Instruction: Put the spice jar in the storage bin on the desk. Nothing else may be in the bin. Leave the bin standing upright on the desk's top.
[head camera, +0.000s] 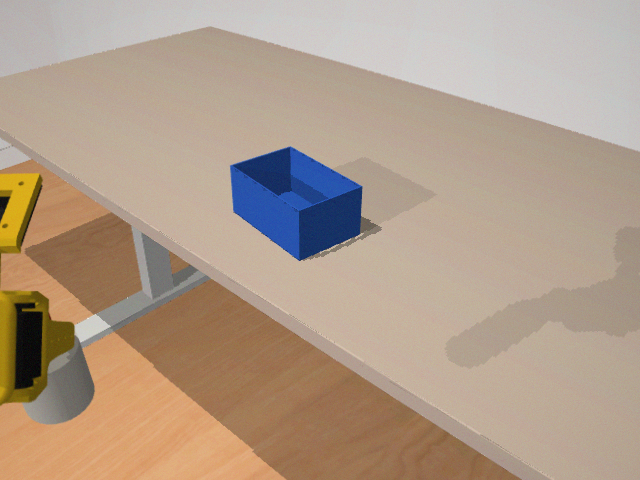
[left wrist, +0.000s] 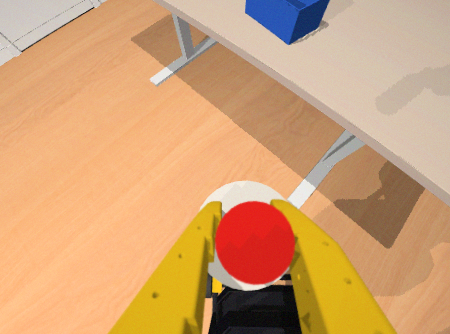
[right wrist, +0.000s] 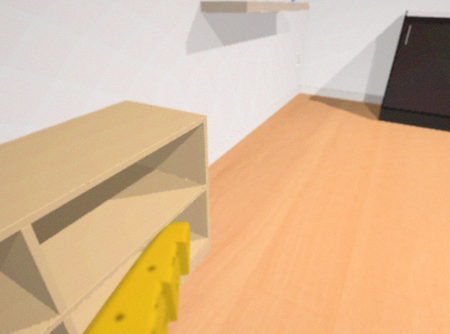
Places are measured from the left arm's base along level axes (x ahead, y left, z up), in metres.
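Pixels of known places: left end effector, tool point: (head camera: 26, 332) (left wrist: 221, 213); right end effector, tool point: (right wrist: 188, 241).
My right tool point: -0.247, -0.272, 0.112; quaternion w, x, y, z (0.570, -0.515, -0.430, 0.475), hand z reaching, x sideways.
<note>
For each thing: its top centre in the pictures, then the offset to it from my right tool point, as dx, dy, dz. Level surfaces: height alone.
- spice jar, middle of its top: (left wrist: 255, 231) (head camera: 30, 312) +0.542, +0.272, +0.086
- blue storage bin, middle of its top: (head camera: 294, 175) +1.050, +0.151, -0.092
- desk, its level: dz -0.167
The spice jar (head camera: 62, 390) (left wrist: 255, 242) has a red round lid and a wider whitish-grey body. My left gripper (head camera: 61, 335) (left wrist: 247, 202) is shut on it, with a jaw pressed to each side. In the head view it is at the lower left, in front of the desk's near edge, with the grey body showing. The blue storage bin (head camera: 330, 222) (left wrist: 287, 20) stands upright on the desk (head camera: 180, 93) (left wrist: 360, 75); no object shows in the visible part of its inside. My right gripper (right wrist: 177, 232) is fully open, with one jaw in view, and is away from both.
The desk's near edge runs diagonally between the jar and the bin. Grey desk legs (head camera: 155, 268) (left wrist: 182, 37) stand below it. In the right wrist view there is a wooden shelf unit (right wrist: 125, 117), a wall shelf (right wrist: 225, 7) and a dark cabinet (right wrist: 420, 70).
</note>
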